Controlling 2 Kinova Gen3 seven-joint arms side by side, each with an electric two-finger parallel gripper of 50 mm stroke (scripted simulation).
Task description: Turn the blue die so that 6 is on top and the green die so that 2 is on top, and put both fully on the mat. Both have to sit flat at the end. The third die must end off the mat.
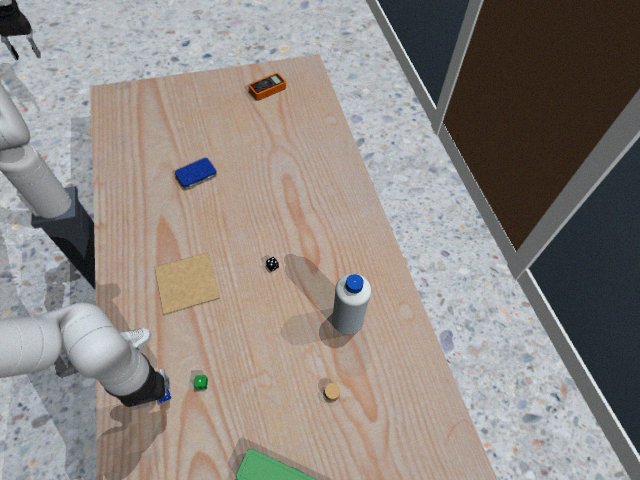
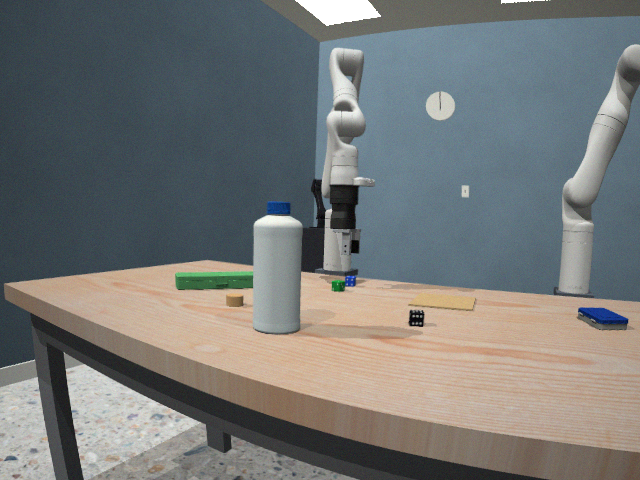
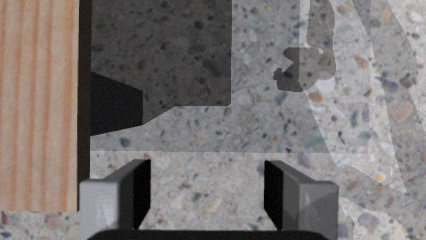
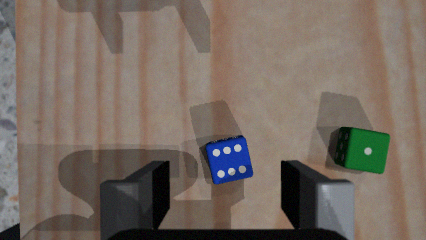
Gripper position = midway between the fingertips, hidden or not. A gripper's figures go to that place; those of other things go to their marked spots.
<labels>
My right gripper (image 2: 350,253) is 111 cm from the lens. A tan mat (image 2: 463,303): 94 cm from the lens. A green case (image 2: 184,280) is 101 cm from the lens.
</labels>
